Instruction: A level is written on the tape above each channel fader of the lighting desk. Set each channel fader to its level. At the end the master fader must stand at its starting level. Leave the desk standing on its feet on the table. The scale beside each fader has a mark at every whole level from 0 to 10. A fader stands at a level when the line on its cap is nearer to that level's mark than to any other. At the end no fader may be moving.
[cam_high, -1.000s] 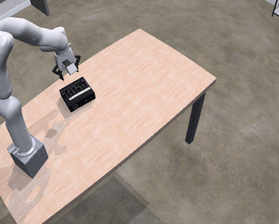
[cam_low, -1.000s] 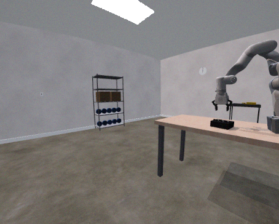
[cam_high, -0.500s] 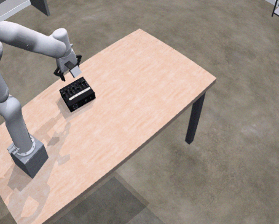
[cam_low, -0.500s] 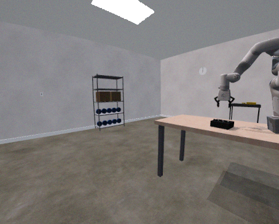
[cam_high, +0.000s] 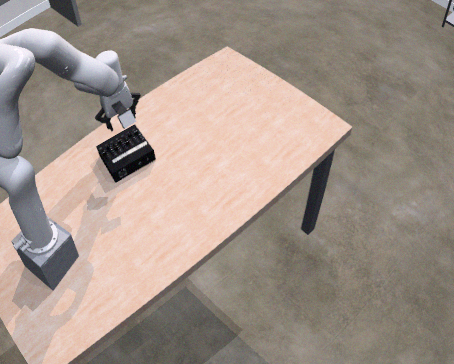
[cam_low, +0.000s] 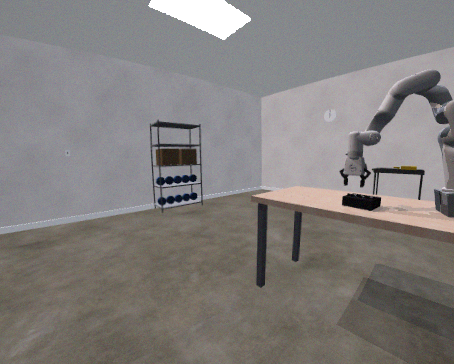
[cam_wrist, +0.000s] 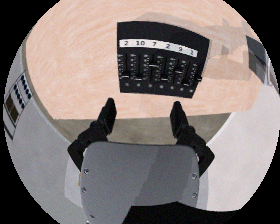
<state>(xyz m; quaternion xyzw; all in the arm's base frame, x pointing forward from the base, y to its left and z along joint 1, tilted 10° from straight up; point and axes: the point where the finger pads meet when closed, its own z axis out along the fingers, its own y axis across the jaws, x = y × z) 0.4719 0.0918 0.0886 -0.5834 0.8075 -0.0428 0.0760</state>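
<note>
Now: the fader cap 20 mm behind my hand, 40 mm to the right of it and 60 mm below it.
</note>
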